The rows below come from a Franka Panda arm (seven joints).
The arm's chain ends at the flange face. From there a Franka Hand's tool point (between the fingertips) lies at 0.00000 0.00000 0.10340 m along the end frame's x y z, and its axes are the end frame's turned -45 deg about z.
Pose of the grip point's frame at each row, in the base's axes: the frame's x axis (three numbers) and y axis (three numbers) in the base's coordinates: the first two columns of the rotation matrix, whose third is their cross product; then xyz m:
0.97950 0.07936 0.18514 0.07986 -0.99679 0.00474 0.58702 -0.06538 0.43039
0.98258 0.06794 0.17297 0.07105 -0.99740 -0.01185 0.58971 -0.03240 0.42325
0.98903 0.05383 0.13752 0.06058 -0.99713 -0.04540 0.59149 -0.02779 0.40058
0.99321 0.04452 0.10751 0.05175 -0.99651 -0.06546 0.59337 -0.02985 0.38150
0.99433 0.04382 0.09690 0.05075 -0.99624 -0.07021 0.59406 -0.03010 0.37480
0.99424 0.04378 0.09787 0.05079 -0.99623 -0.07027 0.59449 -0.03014 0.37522
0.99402 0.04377 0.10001 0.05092 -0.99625 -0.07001 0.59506 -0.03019 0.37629
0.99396 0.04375 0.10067 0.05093 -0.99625 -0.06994 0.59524 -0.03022 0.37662
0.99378 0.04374 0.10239 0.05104 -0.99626 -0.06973 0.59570 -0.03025 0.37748
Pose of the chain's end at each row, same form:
0.74908 -0.64872 0.13427 -0.63614 -0.76095 -0.12756 0.56790 -0.06643 0.53200
0.74503 -0.65723 0.11393 -0.64455 -0.75331 -0.13069 0.57195 -0.03487 0.52508
0.74219 -0.66701 0.06514 -0.65651 -0.74314 -0.12934 0.57756 -0.03329 0.50289
0.73890 -0.67316 0.02973 -0.66571 -0.73612 -0.12231 0.58259 -0.03715 0.48408
0.73898 -0.67346 0.01887 -0.66721 -0.73543 -0.11816 0.58440 -0.03783 0.47746
0.73895 -0.67348 0.01952 -0.66712 -0.73540 -0.11889 0.58473 -0.03788 0.47787
0.73888 -0.67351 0.02121 -0.66687 -0.73541 -0.12022 0.58507 -0.03791 0.47892
0.73885 -0.67352 0.02173 -0.66682 -0.73539 -0.12064 0.58519 -0.03794 0.47924
0.73880 -0.67353 0.02309 -0.66662 -0.73539 -0.12171 0.58547 -0.03796 0.48008

